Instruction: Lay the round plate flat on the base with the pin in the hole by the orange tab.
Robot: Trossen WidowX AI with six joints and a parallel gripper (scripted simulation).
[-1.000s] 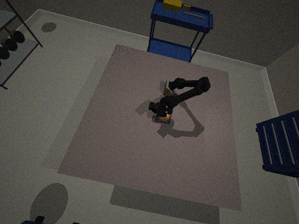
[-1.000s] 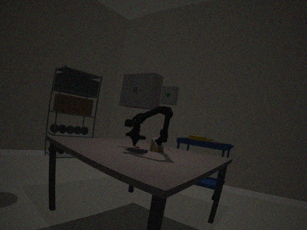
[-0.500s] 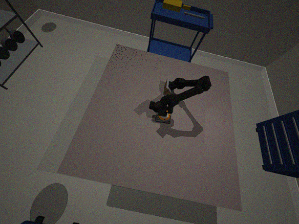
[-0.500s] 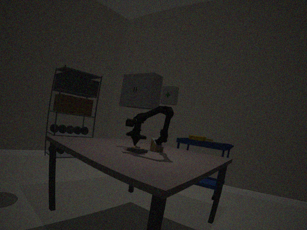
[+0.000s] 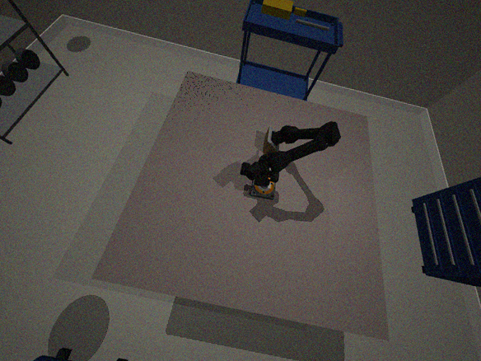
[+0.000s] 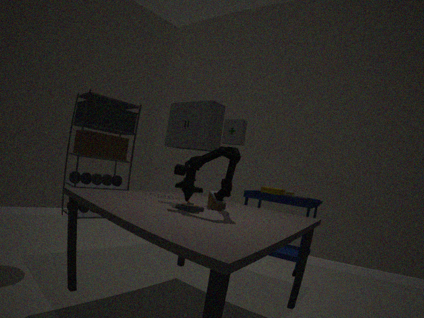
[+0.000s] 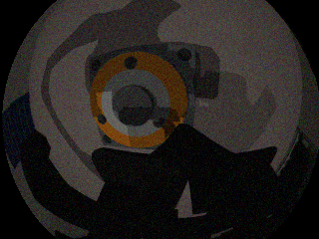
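Now: gripper tip 20 mm short of the square base, 50 mm to the right of it and 20 mm above it.
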